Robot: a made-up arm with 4 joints.
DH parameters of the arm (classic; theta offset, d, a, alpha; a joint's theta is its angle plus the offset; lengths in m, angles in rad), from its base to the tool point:
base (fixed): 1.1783 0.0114 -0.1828 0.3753
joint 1: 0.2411 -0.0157 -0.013 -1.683
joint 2: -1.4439 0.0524 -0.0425 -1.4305
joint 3: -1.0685 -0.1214 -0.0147 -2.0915
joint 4: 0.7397 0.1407 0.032 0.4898
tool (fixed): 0.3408 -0.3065 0 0
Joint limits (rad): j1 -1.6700..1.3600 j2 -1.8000..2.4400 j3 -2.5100..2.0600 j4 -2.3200..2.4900
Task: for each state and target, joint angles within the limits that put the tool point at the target. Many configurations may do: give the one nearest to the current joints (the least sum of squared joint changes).
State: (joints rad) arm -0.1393 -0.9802 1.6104 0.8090
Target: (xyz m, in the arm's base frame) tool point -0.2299 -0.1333 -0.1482
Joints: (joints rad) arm 0.2497 -0.2554 1.0000 1.6599
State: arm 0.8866 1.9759 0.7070 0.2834
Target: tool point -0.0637 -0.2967 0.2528
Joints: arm 0.6719 2.4400 0.5119 0.5483
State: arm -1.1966 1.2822 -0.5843 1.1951
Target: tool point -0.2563 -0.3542 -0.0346
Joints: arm -0.8022 0.7637 -0.1561 0.6560
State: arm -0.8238 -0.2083 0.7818 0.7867
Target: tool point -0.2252 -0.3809 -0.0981
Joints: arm -0.2773 0.6604 0.2566 0.7165
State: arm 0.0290 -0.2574 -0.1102 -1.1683
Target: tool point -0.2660 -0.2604 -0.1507
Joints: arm 0.3914 -0.2487 -0.4742 -1.9707
